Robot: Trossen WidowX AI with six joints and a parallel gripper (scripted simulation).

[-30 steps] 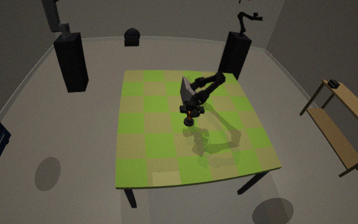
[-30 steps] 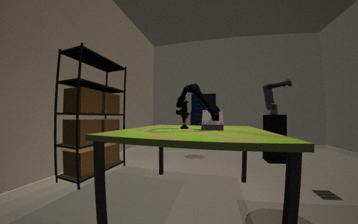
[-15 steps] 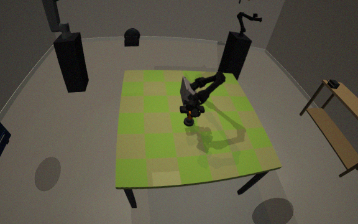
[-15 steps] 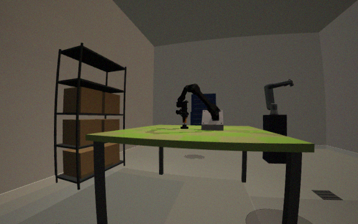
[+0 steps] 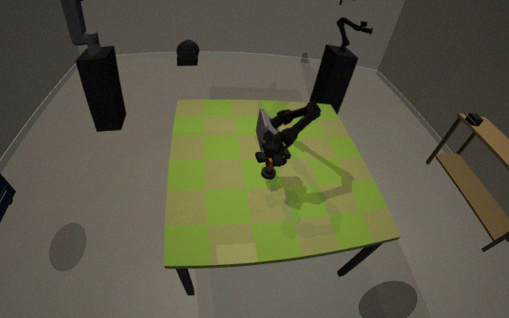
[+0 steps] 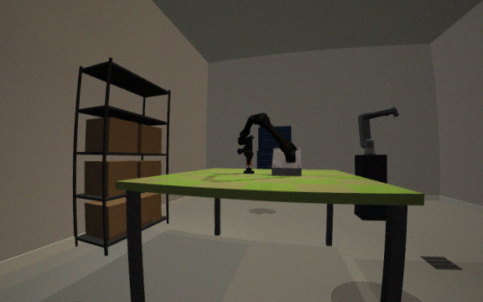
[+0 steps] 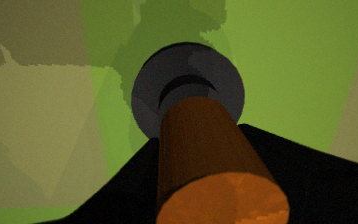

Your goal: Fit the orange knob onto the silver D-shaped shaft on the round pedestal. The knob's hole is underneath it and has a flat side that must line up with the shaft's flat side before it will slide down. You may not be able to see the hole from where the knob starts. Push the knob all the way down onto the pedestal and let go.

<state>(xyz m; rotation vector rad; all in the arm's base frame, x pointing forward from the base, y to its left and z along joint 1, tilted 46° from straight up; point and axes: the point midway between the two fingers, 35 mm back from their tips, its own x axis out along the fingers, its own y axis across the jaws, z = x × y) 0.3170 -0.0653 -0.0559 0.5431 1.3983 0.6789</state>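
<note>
The orange knob is 3 cm above my gripper tip. Round my gripper tip: round pedestal (4 cm below).
</note>
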